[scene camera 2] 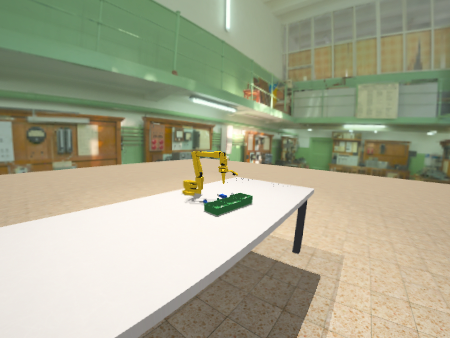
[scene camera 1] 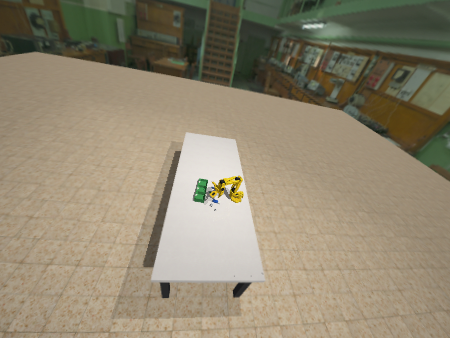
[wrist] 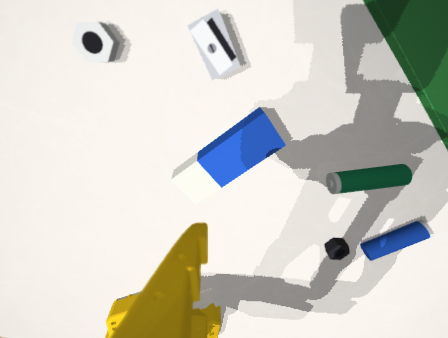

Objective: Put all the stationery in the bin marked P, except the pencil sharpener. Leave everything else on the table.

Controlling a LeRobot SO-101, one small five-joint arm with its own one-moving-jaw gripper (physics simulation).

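Where they show: end effector, tool point: (scene camera 2: 223, 183) (scene camera 1: 218, 197) (wrist: 207, 237); arm's base, origin of the base link: (scene camera 2: 194, 193) (scene camera 1: 233, 198).
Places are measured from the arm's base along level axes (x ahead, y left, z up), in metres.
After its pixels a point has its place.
A blue eraser with a white end (scene camera 1: 215, 201) {x 0.167, y 0.066, z 0.010 m} (scene camera 2: 222, 195) {x 0.168, y 0.052, z 0.012 m} (wrist: 235, 152) {x 0.166, y 0.063, z 0.013 m} lies on the table. The silver pencil sharpener (scene camera 1: 211, 205) {x 0.201, y 0.110, z 0.009 m} (wrist: 215, 46) {x 0.201, y 0.102, z 0.011 m} lies apart from it, towards the top of the wrist view. The green three-compartment bin (scene camera 1: 201, 190) {x 0.289, y -0.049, z 0.007 m} (scene camera 2: 229, 205) {x 0.326, y -0.100, z 0.028 m} (wrist: 422, 55) {x 0.256, y 0.024, z 0.017 m} stands beside the loose things; part of it shows at the wrist view's upper right, and no letter is readable. My gripper (scene camera 1: 214, 189) {x 0.157, y 0.075, z 0.076 m} (scene camera 2: 230, 178) {x 0.157, y 0.075, z 0.076 m} (wrist: 202, 237) is open and empty above the table. In the wrist view its notched jaw points up towards the eraser's white end, with the tip short of it.
A silver hex nut (scene camera 1: 215, 210) {x 0.168, y 0.154, z 0.005 m} (wrist: 94, 42) {x 0.169, y 0.146, z 0.009 m} lies left of the sharpener in the wrist view. A green cylinder (wrist: 372, 178) {x 0.202, y -0.018, z 0.013 m}, a blue cylinder (scene camera 2: 205, 201) {x 0.176, y -0.093, z 0.012 m} (wrist: 396, 240) {x 0.180, y -0.086, z 0.011 m} and a small black nut (wrist: 337, 248) {x 0.147, y -0.056, z 0.009 m} lie to the right. The arm's shadow crosses that area.
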